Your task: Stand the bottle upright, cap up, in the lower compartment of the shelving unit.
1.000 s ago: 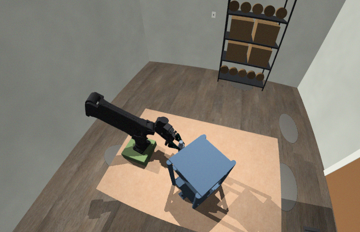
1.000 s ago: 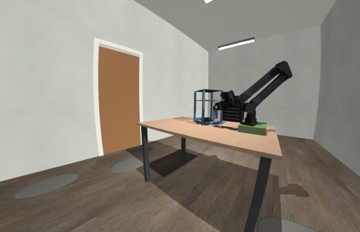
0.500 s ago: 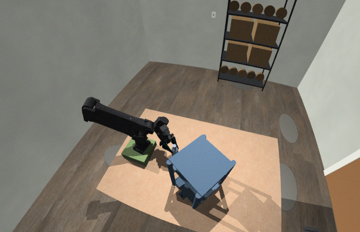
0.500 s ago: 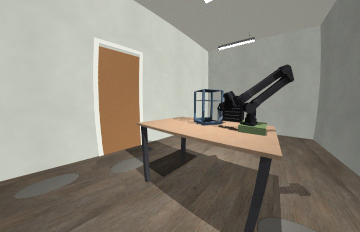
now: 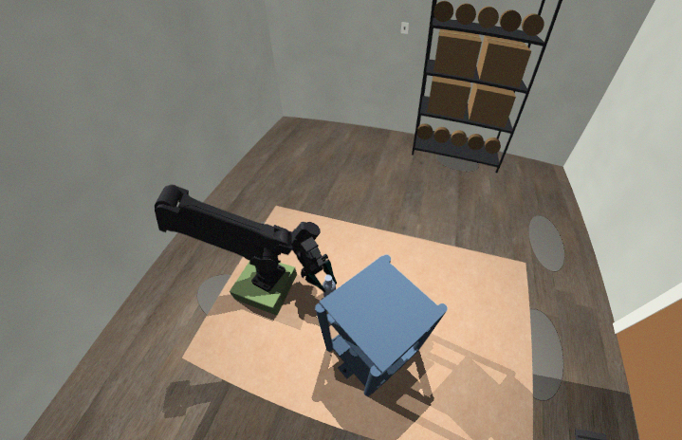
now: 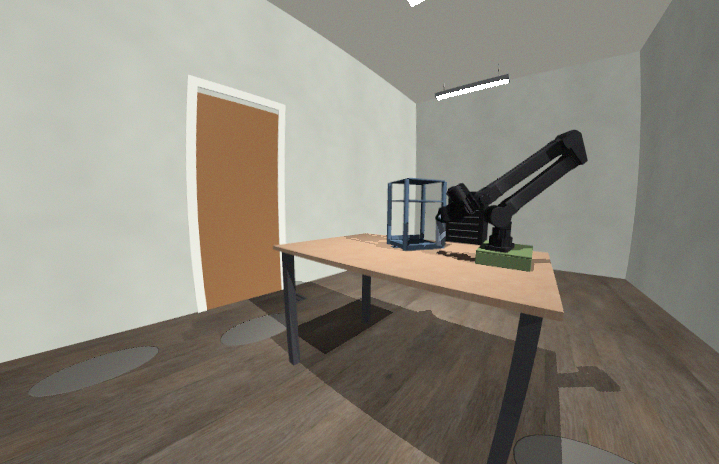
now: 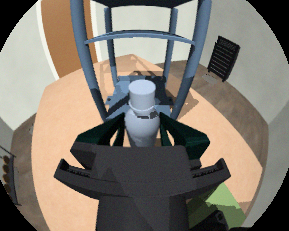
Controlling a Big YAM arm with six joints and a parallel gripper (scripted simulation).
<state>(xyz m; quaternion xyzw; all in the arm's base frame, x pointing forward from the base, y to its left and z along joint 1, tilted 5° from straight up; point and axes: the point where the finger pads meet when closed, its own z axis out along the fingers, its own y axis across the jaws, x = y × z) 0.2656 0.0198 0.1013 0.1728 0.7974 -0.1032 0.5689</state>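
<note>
My gripper is now 21 cm short of the blue shelving unit, 8 cm to the left of it and 1 cm below it. Round my hand: bottle 1 cm below.
</note>
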